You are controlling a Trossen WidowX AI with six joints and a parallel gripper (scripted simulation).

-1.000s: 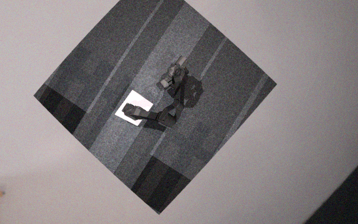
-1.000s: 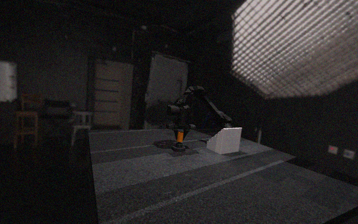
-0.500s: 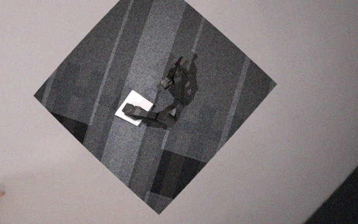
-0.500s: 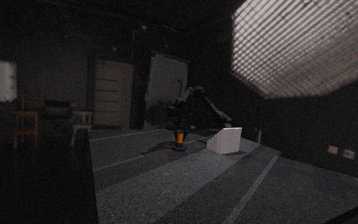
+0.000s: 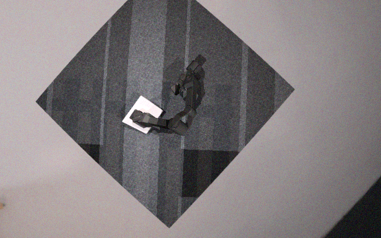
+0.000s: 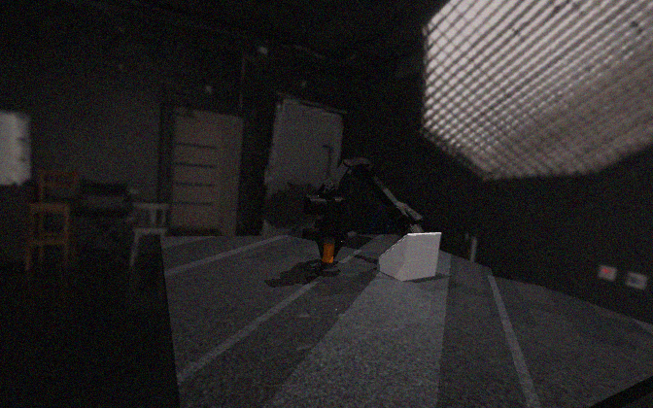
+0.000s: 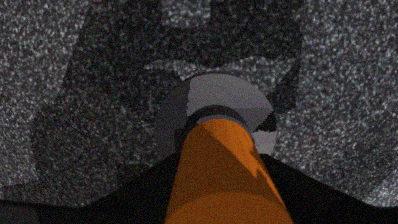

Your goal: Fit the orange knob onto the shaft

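Right now the orange knob is 2 cm above my gripper tip. The rest, counted from my gripper tip: dark pedestal base 2 cm below.
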